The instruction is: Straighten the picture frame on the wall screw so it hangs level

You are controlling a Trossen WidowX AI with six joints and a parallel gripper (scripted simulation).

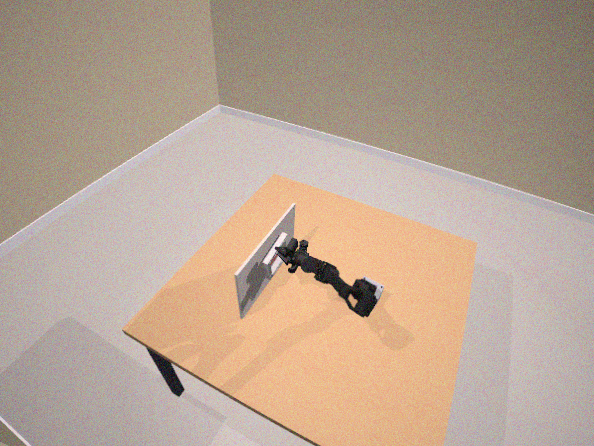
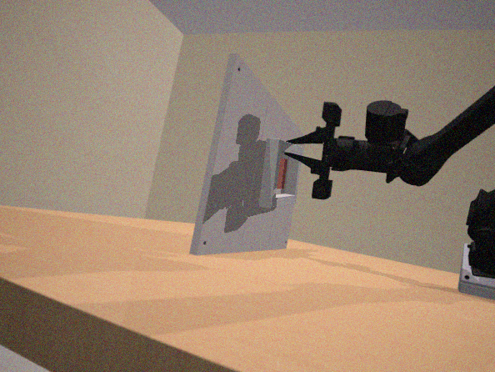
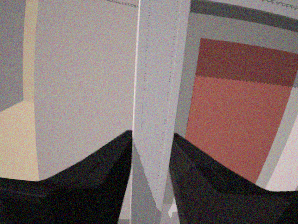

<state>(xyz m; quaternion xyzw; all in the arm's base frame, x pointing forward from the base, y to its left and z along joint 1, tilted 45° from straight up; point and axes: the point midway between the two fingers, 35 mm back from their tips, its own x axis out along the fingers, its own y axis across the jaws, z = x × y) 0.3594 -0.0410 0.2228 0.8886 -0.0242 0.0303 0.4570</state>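
Right now the picture frame is 50 mm below my gripper tip, 10 mm to the right of it and 10 mm ahead of it. The rest, counted from my gripper tip: grey wall panel 70 mm below, 20 mm ahead, 10 mm to the left.
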